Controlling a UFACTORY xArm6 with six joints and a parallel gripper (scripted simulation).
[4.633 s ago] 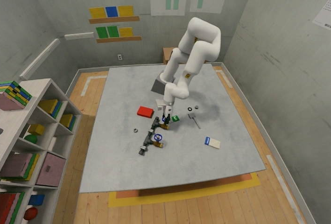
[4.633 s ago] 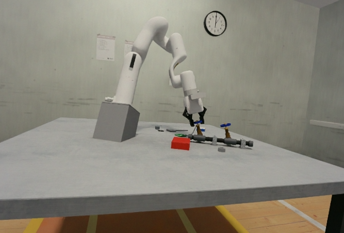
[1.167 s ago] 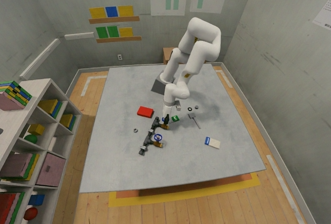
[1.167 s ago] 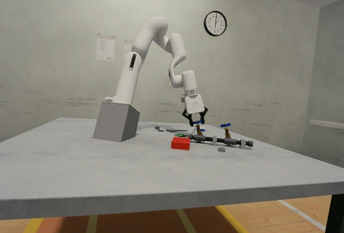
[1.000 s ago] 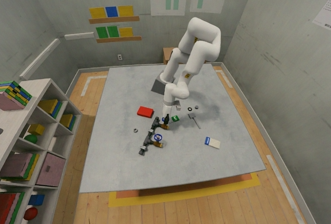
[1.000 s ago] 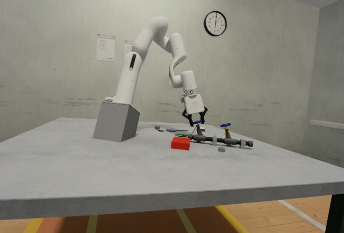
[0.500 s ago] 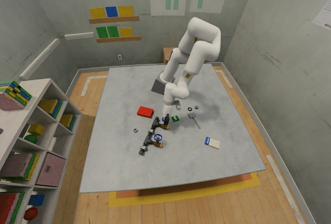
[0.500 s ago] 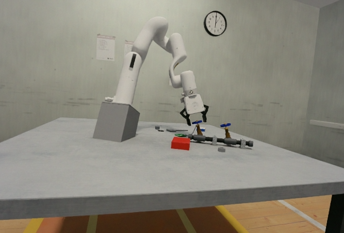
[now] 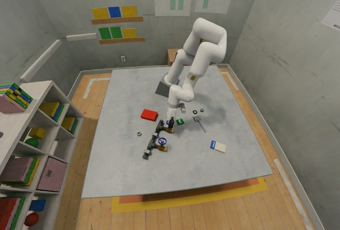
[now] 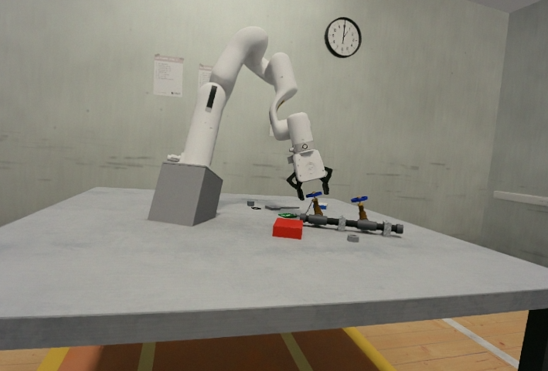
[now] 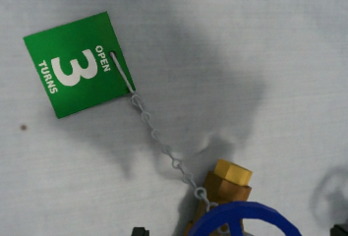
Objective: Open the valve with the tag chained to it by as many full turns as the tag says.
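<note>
The green tag lies 9 cm to the left of my hand, 9 cm below it and 6 cm behind it. The rest, counted from my hand: grey nut: 24 cm to the right, 9 cm below, 4 cm ahead; then red block: 17 cm to the right, 13 cm behind, 8 cm below; then grey flat tool: 25 cm to the left, 9 cm below, 5 cm behind.
</note>
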